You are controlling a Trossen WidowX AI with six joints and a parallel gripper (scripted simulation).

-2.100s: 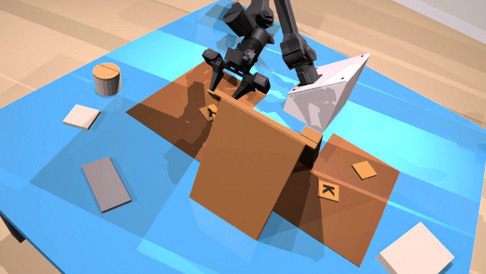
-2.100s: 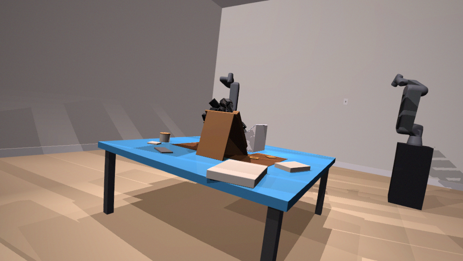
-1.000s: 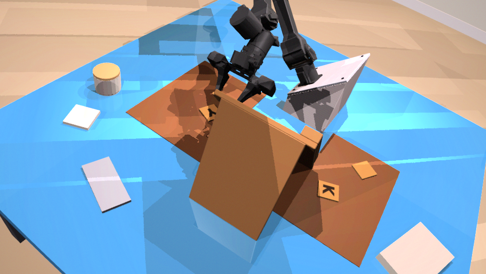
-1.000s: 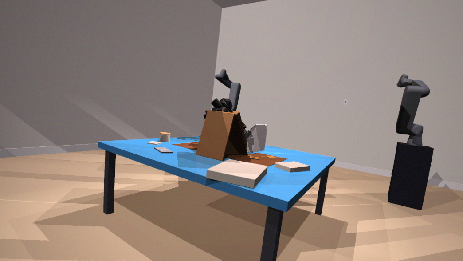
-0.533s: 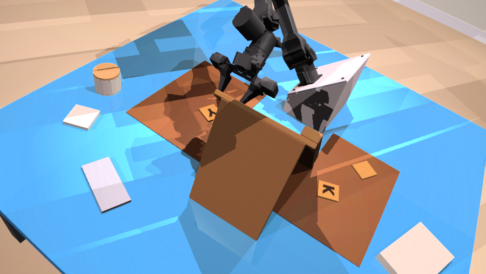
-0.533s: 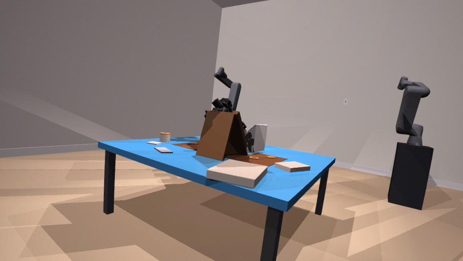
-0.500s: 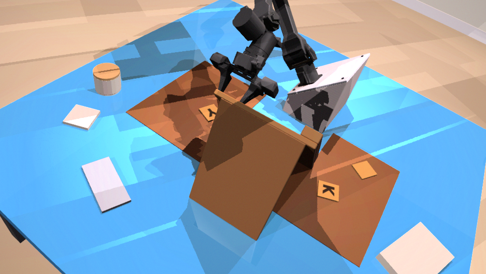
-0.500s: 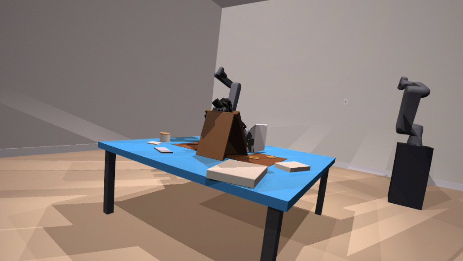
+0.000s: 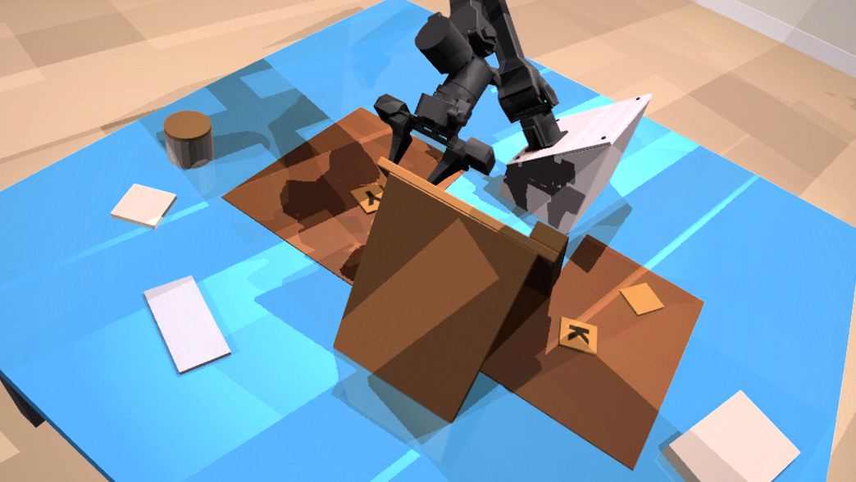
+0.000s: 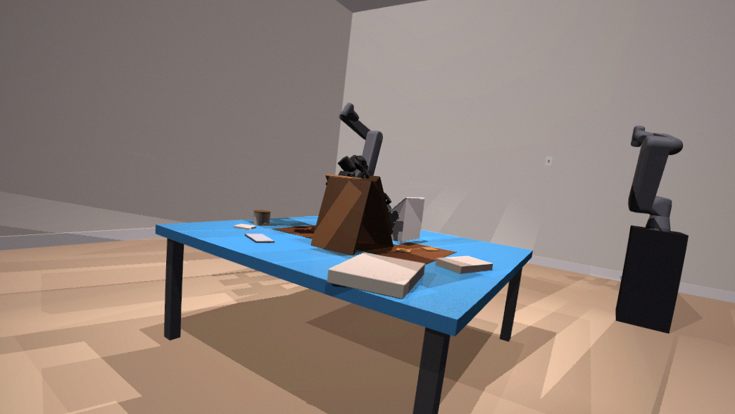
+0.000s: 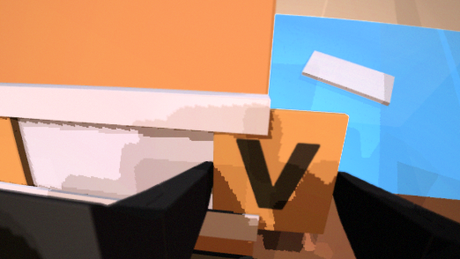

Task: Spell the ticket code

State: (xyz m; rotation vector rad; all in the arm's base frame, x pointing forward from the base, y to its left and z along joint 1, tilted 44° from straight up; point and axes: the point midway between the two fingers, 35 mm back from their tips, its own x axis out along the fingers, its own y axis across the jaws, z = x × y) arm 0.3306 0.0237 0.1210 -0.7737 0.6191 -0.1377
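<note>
The white ticket lies 6 cm behind my gripper tip, 8 cm to the left of it and 8 cm below it. The rest, counted from my gripper tip: grey card (29 cm ahead, 13 cm to the right, 17 cm below); then brown mat (16 cm behind, 8 cm to the left, 17 cm below); then white card (20 cm ahead, 36 cm to the right, 17 cm below).
</note>
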